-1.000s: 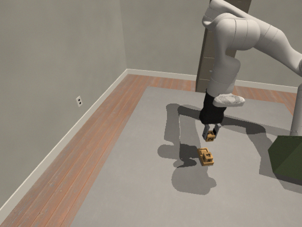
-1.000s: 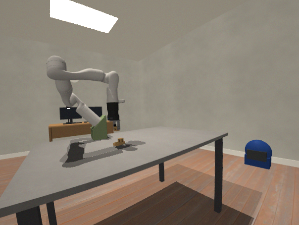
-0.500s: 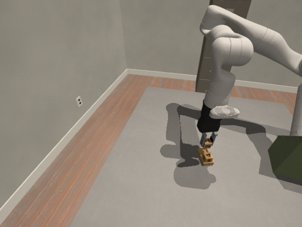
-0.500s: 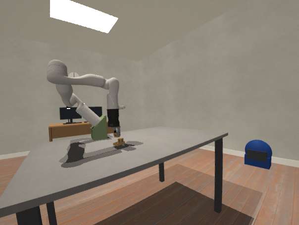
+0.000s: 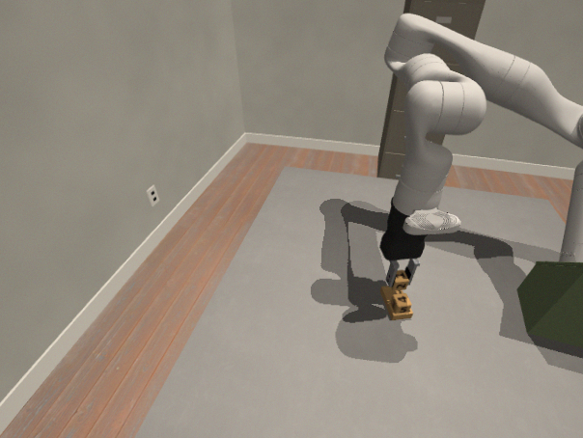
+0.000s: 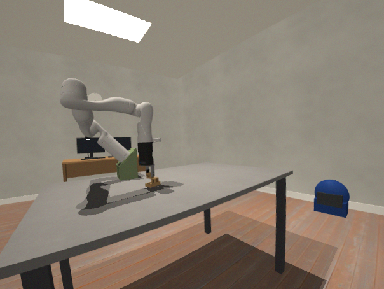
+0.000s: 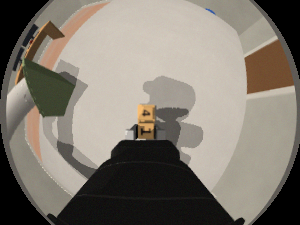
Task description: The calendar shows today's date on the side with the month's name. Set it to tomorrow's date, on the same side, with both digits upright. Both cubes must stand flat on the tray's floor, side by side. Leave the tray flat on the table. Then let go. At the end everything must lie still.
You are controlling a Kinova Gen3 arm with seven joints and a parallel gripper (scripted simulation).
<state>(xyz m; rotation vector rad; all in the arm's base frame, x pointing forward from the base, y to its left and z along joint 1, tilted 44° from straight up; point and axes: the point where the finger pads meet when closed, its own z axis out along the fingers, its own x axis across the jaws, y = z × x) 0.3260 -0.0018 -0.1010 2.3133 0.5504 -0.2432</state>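
Now: the tray 60 mm below my hand, 10 mm to the left of it and 10 mm behind it.
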